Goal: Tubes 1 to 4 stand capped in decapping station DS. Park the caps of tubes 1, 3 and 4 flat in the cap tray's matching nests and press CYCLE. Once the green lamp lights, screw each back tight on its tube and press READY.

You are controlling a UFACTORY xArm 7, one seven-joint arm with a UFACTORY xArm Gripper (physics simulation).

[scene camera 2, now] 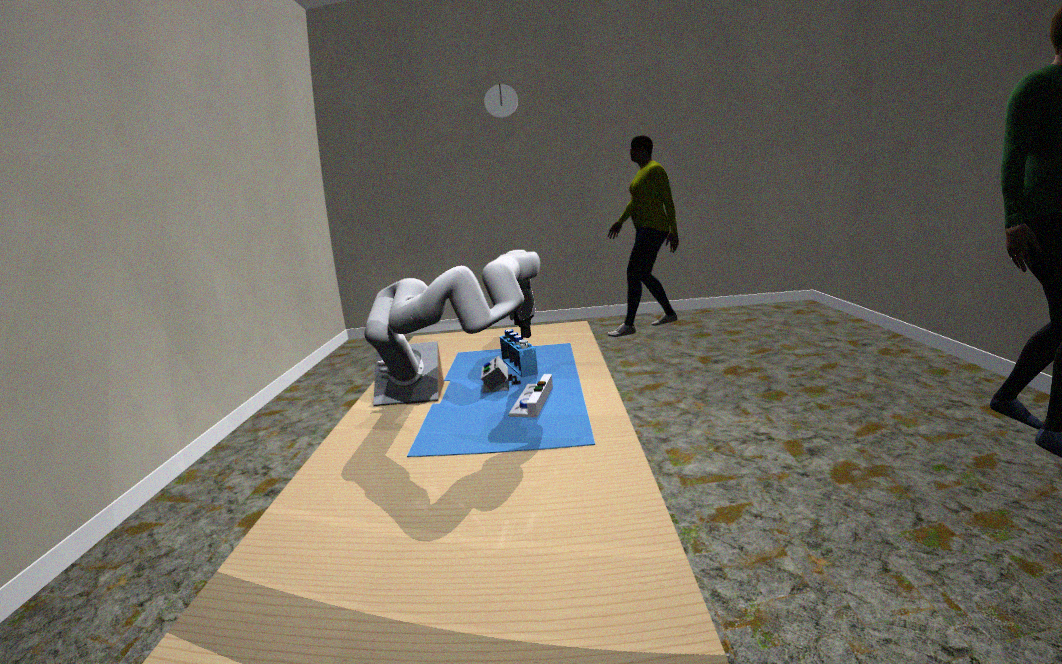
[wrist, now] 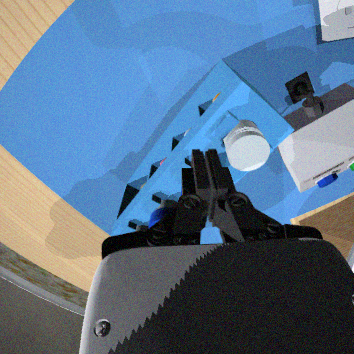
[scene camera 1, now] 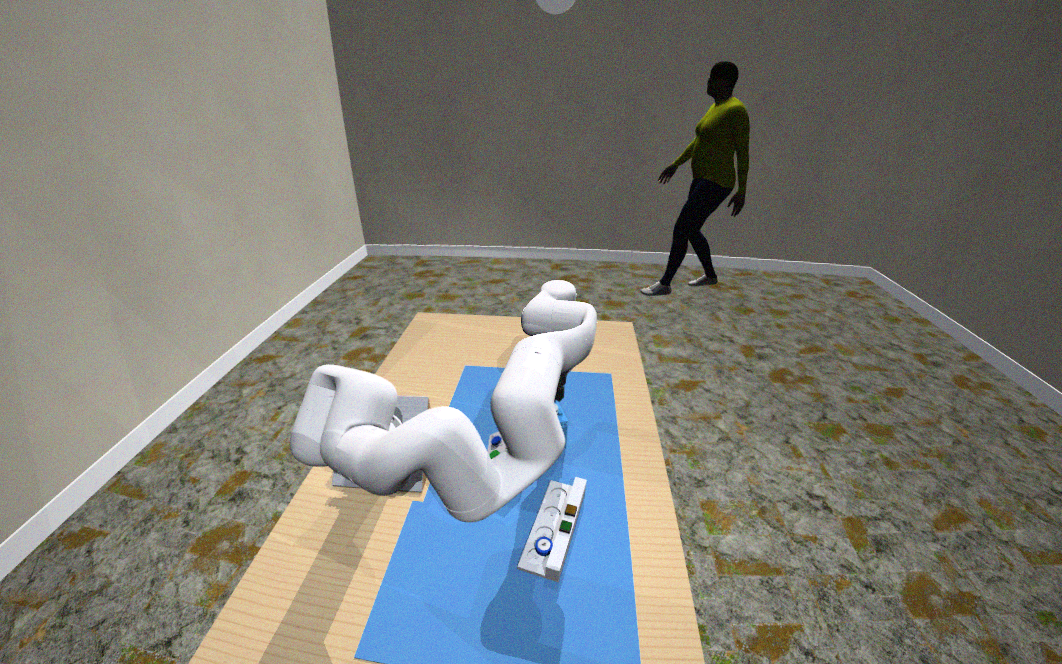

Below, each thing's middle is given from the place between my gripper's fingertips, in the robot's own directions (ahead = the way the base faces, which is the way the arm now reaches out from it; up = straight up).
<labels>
Right now my hand is 90 mm past the white lamp box [wrist: 310, 152], 120 mm to the left of it and 80 mm above it.
</labels>
